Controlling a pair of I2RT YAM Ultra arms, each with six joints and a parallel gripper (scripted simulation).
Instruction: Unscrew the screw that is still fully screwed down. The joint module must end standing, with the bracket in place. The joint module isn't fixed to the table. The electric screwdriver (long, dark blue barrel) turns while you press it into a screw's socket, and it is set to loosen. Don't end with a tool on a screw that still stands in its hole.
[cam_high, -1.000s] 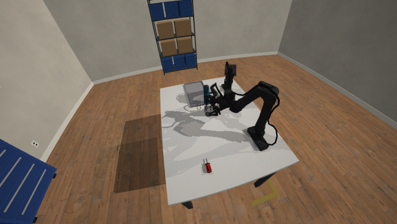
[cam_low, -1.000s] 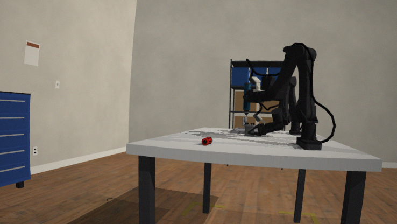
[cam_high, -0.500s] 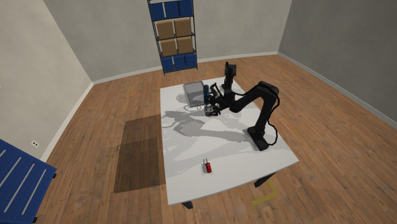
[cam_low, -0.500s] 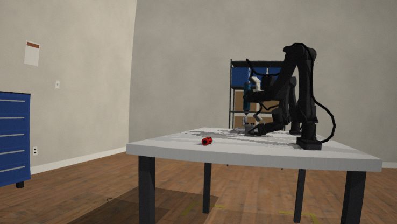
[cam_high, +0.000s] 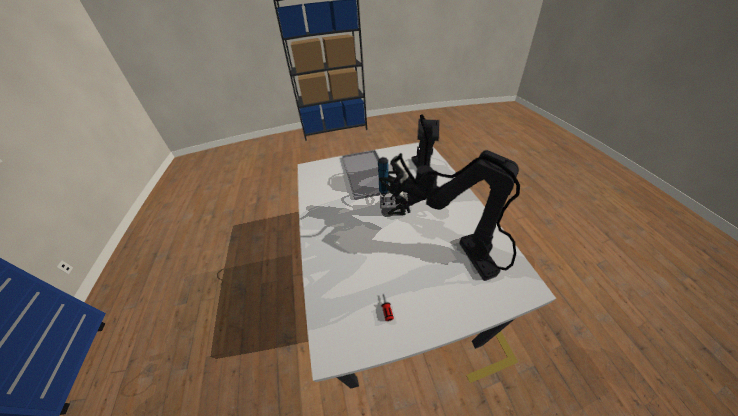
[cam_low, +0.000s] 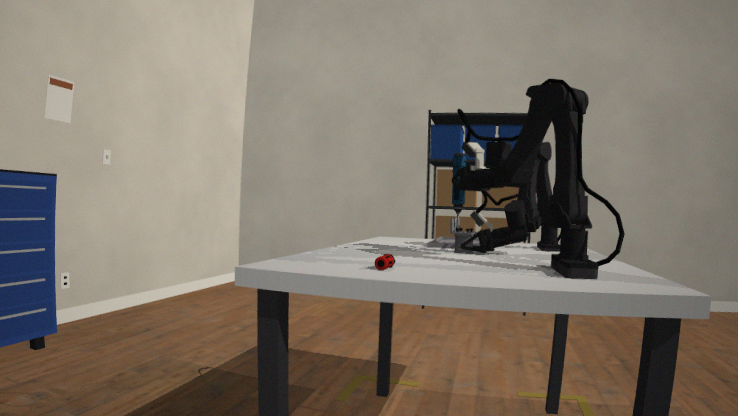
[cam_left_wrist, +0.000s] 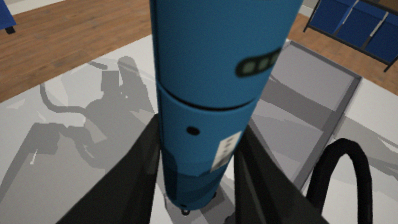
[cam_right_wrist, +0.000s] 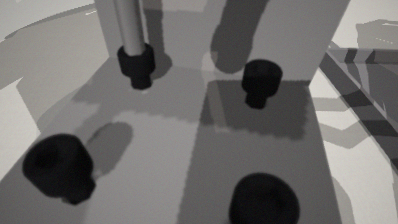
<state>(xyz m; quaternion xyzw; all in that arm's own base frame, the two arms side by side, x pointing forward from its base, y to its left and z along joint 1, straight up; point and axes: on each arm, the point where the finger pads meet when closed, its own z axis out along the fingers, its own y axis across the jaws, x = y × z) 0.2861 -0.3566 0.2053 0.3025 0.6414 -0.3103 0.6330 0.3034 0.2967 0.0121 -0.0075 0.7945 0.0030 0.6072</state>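
My right hand is 10 mm below the joint module. Round my right hand: bit 70 mm above, 20 mm ahead, 10 mm to the left; then flat grey tray 340 mm to the right, 40 mm ahead, 20 mm below; then grey bracket 50 mm above.
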